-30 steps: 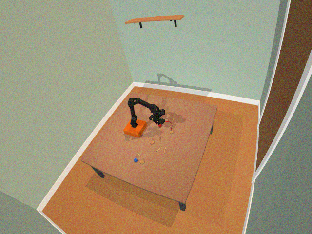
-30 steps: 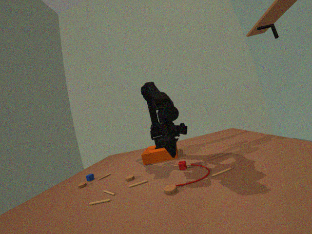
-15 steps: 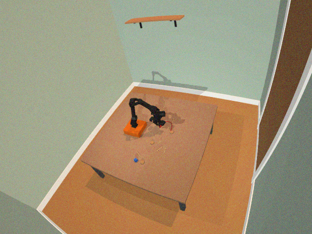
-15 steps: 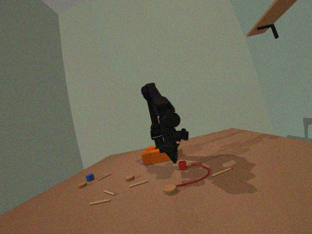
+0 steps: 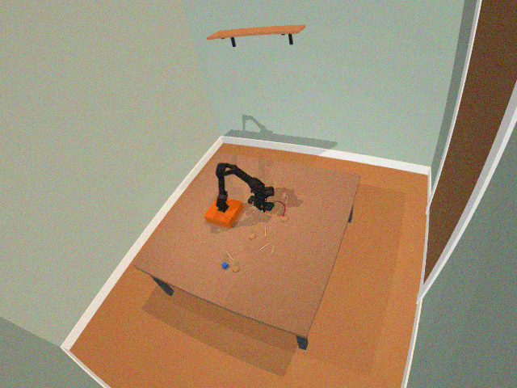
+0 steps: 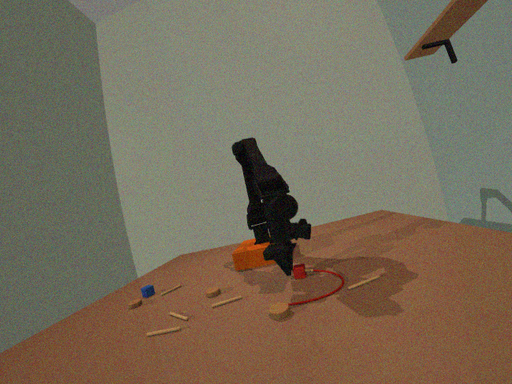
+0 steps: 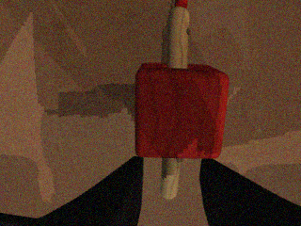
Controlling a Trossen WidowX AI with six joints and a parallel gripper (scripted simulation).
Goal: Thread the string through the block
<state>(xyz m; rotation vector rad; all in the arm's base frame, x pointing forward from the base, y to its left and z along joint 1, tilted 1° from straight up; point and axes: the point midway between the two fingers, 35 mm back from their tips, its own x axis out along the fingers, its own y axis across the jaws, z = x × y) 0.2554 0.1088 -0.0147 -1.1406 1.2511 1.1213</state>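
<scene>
My gripper tip is 3 cm to the right of the red block. The rest, counted from my gripper tip: thin stick 4 cm to the left; blue cube 2 cm behind, 49 cm to the right; round wooden button 17 cm ahead, 1 cm to the right, 1 cm below.
</scene>
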